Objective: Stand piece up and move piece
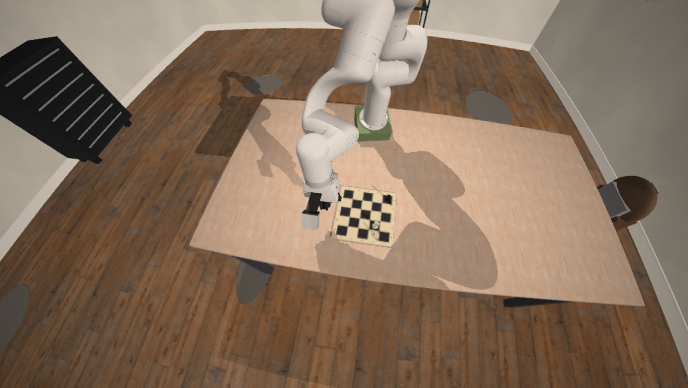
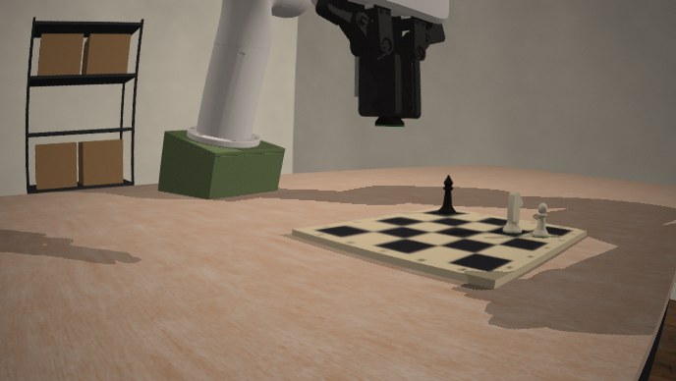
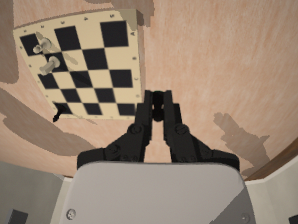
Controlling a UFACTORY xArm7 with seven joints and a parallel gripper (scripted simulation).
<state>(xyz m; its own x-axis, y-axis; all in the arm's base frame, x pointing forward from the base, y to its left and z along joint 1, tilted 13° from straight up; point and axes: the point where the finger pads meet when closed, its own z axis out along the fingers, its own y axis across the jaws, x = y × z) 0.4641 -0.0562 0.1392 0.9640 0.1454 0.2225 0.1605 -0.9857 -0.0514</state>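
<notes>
The chessboard lies 6 cm behind my hand, 13 cm to the left of it and 12 cm below it. From my hand the other things lie so: white pawn: 1 cm ahead, 18 cm to the left, 11 cm below; white knight: 2 cm behind, 18 cm to the left, 10 cm below; black pawn: 1 cm below.
</notes>
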